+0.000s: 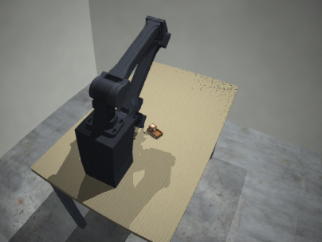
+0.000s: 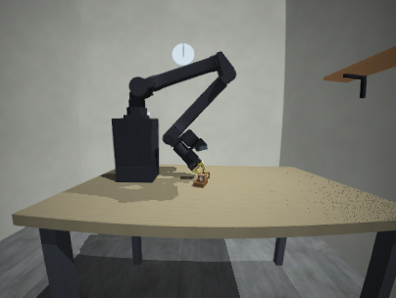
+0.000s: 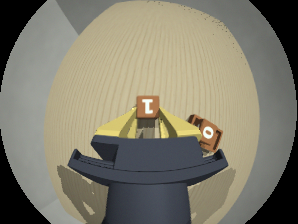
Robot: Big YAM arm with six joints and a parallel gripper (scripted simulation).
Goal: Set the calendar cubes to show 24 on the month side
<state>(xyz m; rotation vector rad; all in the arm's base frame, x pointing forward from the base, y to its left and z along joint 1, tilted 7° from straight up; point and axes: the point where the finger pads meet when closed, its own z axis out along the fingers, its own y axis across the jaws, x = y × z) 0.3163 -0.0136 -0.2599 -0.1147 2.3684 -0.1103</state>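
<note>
My gripper is now 1 cm short of the brown digit cube and 1 cm above it. The rest, counted from my hand: brown tray (10 cm to the right, 3 cm behind, 1 cm below).
</note>
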